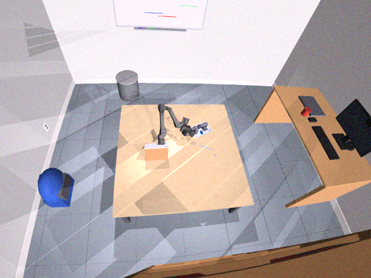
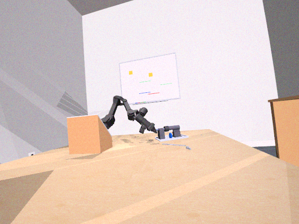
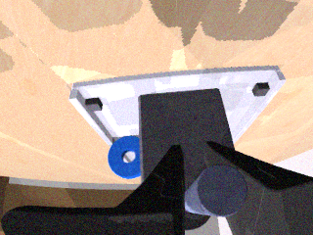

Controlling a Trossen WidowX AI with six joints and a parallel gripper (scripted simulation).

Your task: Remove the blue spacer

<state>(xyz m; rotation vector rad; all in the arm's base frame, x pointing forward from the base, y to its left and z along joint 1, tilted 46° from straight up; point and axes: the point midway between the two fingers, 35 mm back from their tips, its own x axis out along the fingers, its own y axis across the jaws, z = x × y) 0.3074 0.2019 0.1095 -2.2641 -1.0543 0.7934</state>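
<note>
My gripper tip is 50 mm short of the dark shaft, 30 mm to the right of it and 20 mm below it. Round my gripper tip: small piece 240 mm ahead, 270 mm to the right, 50 mm below; then blue spacer 110 mm ahead, 30 mm below.
</note>
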